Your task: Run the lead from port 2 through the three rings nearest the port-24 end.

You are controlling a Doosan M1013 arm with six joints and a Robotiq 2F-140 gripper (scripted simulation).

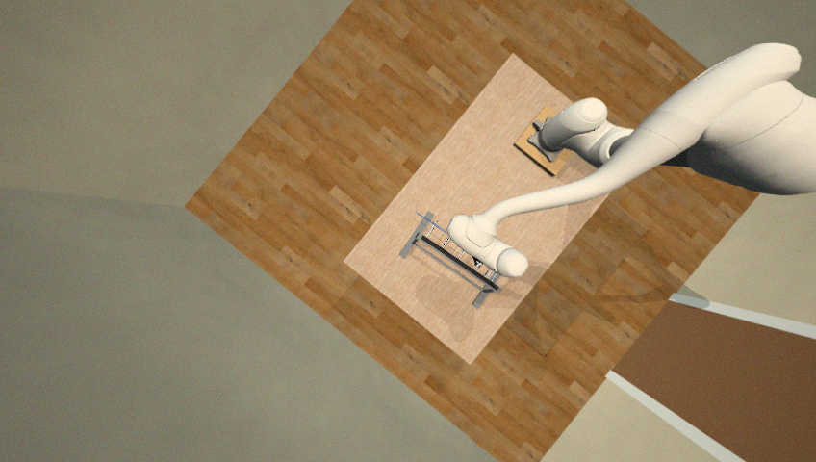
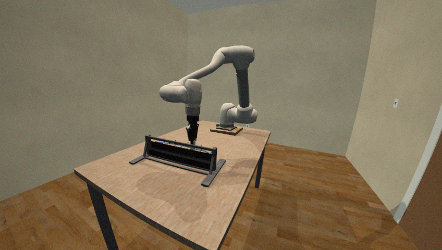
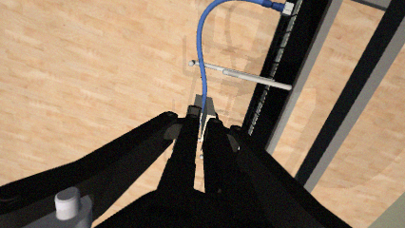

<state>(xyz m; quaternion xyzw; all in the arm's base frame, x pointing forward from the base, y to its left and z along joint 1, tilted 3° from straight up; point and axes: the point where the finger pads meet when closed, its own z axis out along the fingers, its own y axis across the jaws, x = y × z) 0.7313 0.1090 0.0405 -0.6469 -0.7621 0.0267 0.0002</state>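
My hand is 100 mm short of the rack, 30 mm to the left of it and 20 mm above it.
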